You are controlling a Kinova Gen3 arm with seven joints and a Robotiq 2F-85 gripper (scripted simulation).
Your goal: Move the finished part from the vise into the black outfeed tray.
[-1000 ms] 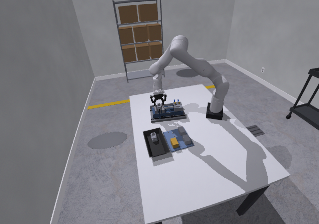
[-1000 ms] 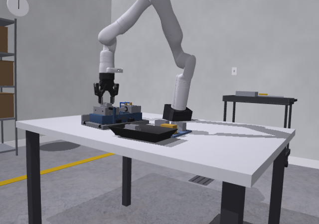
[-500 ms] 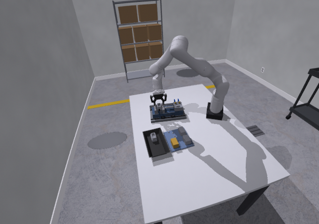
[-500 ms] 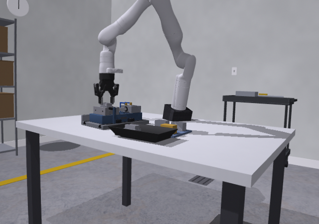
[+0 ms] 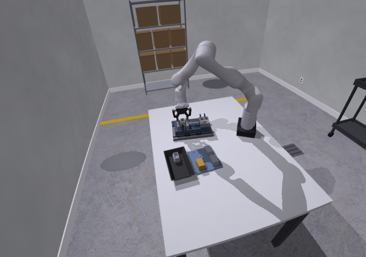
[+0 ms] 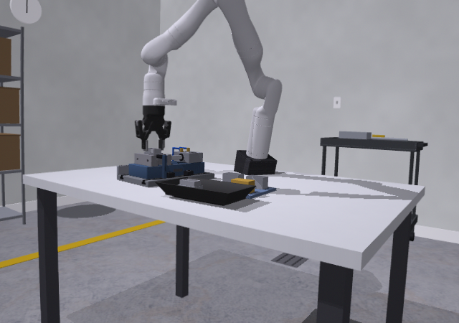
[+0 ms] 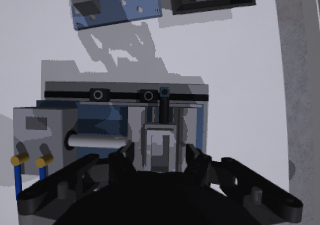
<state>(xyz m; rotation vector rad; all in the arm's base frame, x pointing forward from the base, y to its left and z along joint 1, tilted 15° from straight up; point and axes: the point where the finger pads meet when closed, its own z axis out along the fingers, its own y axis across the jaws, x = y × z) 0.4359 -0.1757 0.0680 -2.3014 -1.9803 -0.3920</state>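
Right now the blue vise is 8 cm below my hand, 7 cm behind it and 1 cm to the left of it. The rest, counted from my hand: yellow block: 36 cm to the left, 9 cm below, 2 cm behind; then blue fixture plate: 31 cm to the left, 12 cm below, 6 cm behind.
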